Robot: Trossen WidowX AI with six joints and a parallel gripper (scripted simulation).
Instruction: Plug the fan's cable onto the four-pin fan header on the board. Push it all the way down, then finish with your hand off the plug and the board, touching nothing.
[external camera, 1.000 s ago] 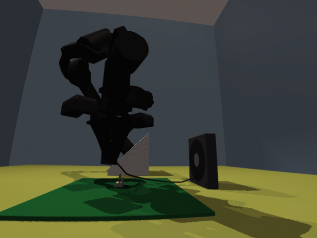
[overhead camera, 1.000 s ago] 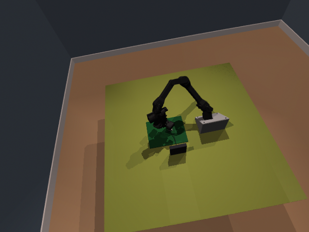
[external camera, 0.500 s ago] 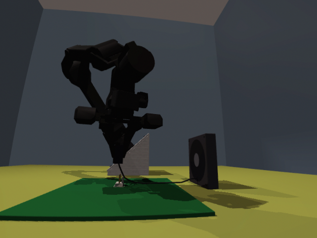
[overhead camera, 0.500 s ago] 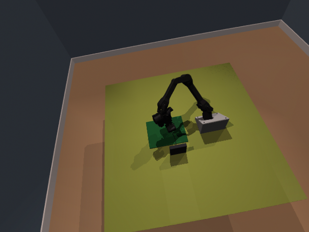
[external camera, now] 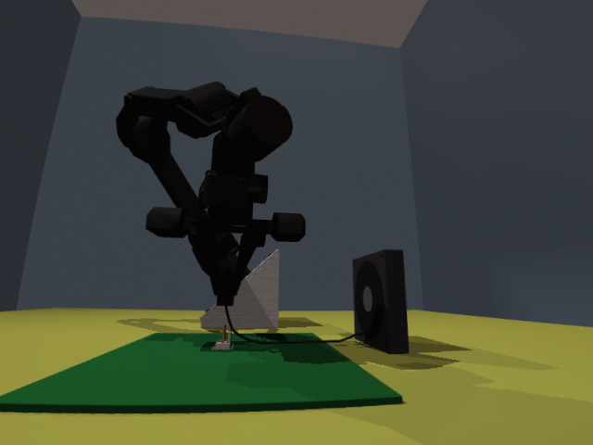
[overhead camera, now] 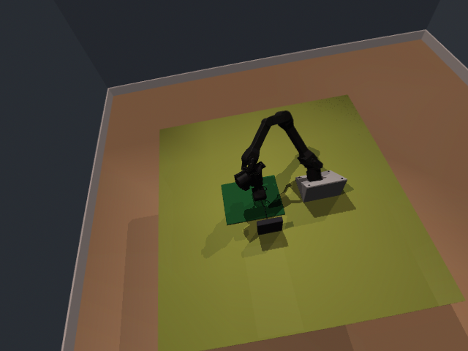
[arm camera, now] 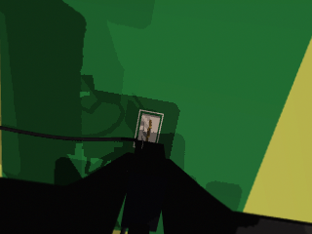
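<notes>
Now: the white four-pin header 6 cm below my gripper tip. Also, from my gripper tip: black fan: 19 cm to the left, 4 cm behind; green board: 8 cm below, 3 cm ahead, 1 cm to the left; black plug: 1 cm behind, 1 cm above.
</notes>
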